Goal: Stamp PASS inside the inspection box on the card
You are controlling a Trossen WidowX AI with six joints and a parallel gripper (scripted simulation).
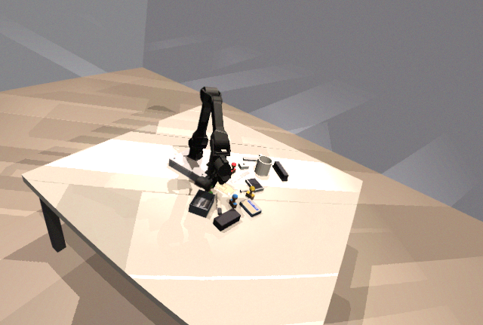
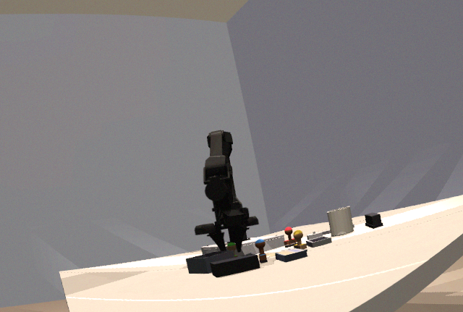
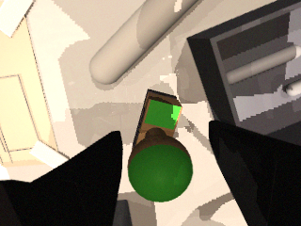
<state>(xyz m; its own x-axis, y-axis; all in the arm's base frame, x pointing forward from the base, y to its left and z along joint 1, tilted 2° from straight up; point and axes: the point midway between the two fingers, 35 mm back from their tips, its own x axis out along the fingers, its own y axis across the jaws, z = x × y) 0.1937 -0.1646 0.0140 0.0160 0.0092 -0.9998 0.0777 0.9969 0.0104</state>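
My gripper tip is now 1 cm to the right of the green-knobbed PASS stamp and 1 cm above it. Also, from my gripper tip: card 10 cm to the left, 3 cm below, 3 cm ahead; then grey tray 8 cm to the right, 2 cm below, 1 cm ahead; then blue-knobbed stamp 12 cm ahead, 1 cm to the left, 1 cm below.
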